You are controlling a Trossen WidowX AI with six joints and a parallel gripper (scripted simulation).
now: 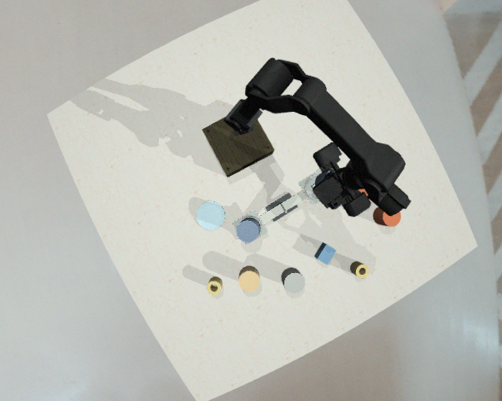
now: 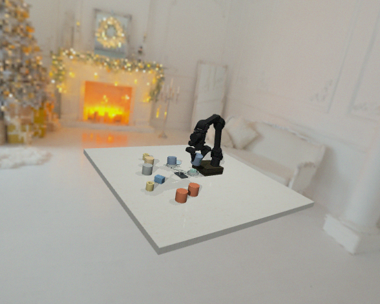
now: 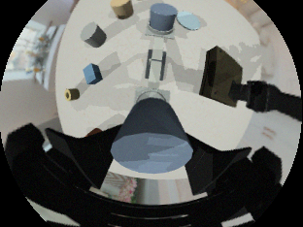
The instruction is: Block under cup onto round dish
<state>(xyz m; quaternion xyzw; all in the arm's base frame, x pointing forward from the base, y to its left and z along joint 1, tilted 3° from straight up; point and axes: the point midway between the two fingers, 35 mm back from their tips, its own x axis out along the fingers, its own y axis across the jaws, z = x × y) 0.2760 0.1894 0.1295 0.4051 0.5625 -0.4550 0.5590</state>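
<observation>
My gripper tip is now 8 cm above the pale green block and 1 cm to the left of it. Also, from my gripper tip: small balance: 13 cm to the right, 13 cm below, 4 cm ahead; then grey cylinder: 29 cm ahead, 19 cm to the right, 13 cm below; then blue block: 24 cm ahead, 15 cm below, 3 cm to the right.
</observation>
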